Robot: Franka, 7 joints.
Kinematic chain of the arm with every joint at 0, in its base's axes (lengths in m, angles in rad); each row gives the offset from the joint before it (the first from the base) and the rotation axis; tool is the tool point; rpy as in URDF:
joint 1: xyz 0 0 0.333 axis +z
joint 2: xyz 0 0 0 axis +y
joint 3: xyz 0 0 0.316 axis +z
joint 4: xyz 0.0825 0 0 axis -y
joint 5: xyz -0.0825 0 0.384 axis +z
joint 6: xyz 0 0 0 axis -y
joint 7: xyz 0.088 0 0 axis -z
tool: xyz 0 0 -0.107 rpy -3.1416 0 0
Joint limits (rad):
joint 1: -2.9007..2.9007
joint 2: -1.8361..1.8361
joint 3: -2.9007..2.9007
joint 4: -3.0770..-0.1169
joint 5: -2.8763..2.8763
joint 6: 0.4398..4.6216
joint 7: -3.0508..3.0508
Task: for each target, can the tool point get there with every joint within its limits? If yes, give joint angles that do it. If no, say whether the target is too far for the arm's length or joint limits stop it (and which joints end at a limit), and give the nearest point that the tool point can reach.
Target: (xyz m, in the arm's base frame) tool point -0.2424 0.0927 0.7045
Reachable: yes | joints 1.6073 -1.2334 0.3453 -2.2841 -2.1752 3.4343 -1.0907
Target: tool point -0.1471 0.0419 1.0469
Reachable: yes | joints -1.7966 -0.2574 -0.1143 -0.5987 -1.8688 0.7938 -2.3821
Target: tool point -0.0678 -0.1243 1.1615
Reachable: yes | joints -1.0523 -0.1498 -0.8565 -0.4465 -1.4877 2.9857 0.6741
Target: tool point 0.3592 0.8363 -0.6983
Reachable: no: too far | nearest point 0.2345 0.5460 -0.2603 | short by 0.540 m
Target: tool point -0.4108 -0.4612 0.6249
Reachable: yes | joints -0.2283 -1.5148 -1.0757 -1.7081 2.3325 2.6105 -0.0809
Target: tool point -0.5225 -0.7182 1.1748
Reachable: no: too far | nearest point -0.3663 -0.5035 0.9232 | short by 0.366 m
